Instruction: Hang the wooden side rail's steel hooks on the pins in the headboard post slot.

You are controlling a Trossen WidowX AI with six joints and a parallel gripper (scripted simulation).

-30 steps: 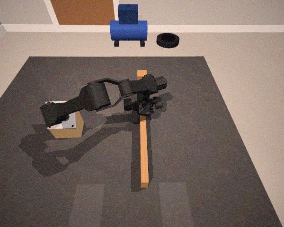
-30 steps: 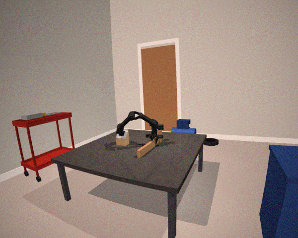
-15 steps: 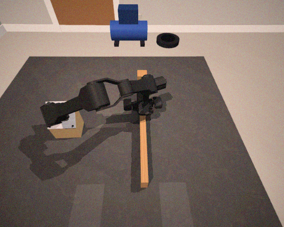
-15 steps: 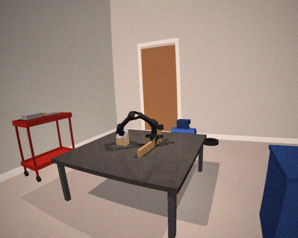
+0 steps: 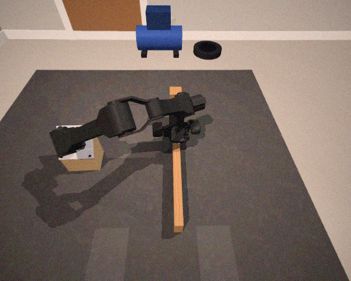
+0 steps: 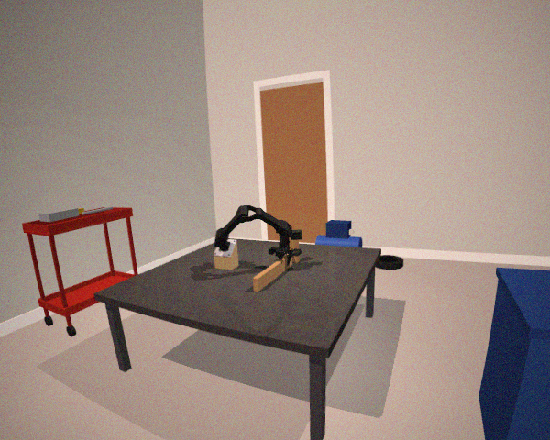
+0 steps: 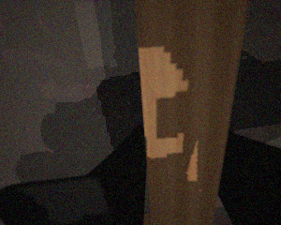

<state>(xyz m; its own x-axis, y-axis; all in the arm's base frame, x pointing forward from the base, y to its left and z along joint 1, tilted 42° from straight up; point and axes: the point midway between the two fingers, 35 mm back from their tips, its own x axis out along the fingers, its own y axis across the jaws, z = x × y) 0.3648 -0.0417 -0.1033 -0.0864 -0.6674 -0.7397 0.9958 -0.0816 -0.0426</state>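
The headboard post is 140 mm to the left of my gripper tip, 60 mm above it and 20 mm ahead of it.
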